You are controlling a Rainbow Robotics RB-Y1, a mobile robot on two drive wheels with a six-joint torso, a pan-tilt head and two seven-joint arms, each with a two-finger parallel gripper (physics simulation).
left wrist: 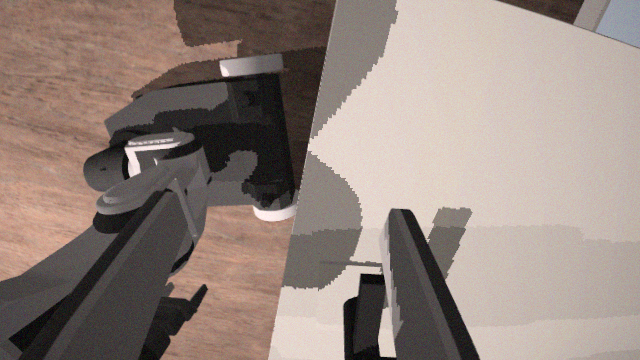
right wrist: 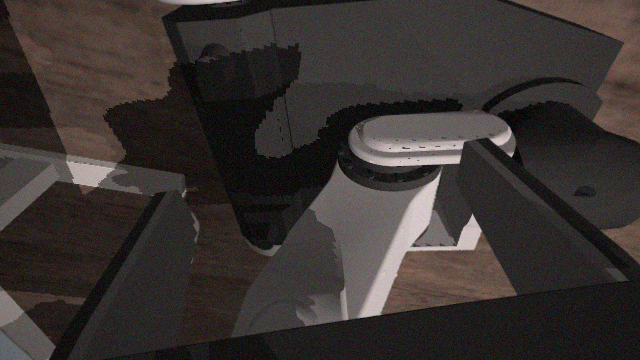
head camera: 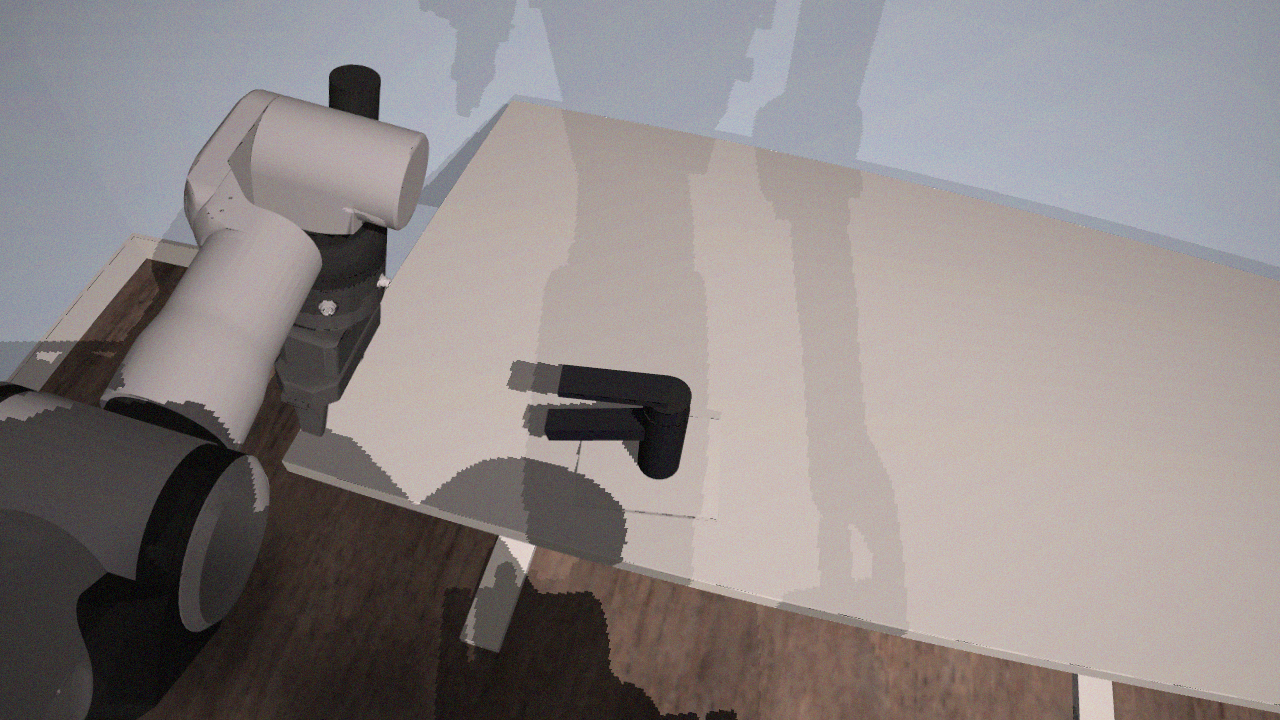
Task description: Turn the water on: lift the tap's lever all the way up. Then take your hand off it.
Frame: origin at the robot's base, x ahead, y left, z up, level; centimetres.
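Seen in the pictures: left gripper, fingertip midpoint: [left wrist: 285,217] [head camera: 333,392]; right gripper, fingertip midpoint: [left wrist: 188,285] [right wrist: 322,185].
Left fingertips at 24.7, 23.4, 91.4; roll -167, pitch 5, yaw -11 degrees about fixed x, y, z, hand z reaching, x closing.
Pixels of each thing's top centre, then the offset from my left fingertips to it, as dx, dy, dz. "spot": a spot on its surface instead. Level surfaces: height alone.
- black tap, surface spot: [head camera: 663,438] spot: +1.4, -30.9, -9.8
- lever, middle of its top: [head camera: 614,383] +4.4, -25.8, -4.5
- lower bar, surface spot: [head camera: 595,423] spot: +4.1, -23.9, -11.3
- pale worktop, its level: dz -19.3
- brown floor, its level: dz -91.3
The black tap [head camera: 663,438] stands on the pale worktop in the head camera. Its upper bar, which looks like the lever [head camera: 617,385], and a lower bar [head camera: 595,423] both point to the picture's left, with a narrow gap between them; the lever's exact tilt is hard to tell. In the left wrist view the tap [left wrist: 371,305] shows partly at the bottom, beside one finger. My left gripper [head camera: 311,419] [left wrist: 285,217] is open and empty, to the left of the tap and apart from it in the head camera. My right gripper [right wrist: 322,185] is open and empty, away from the tap.
The pale worktop [head camera: 984,402] [left wrist: 475,125] has an edge towards the brown floor [head camera: 805,653]. A pale frame [head camera: 98,277] stands at the picture's left. My own base [left wrist: 240,125] [right wrist: 375,55] shows in both wrist views.
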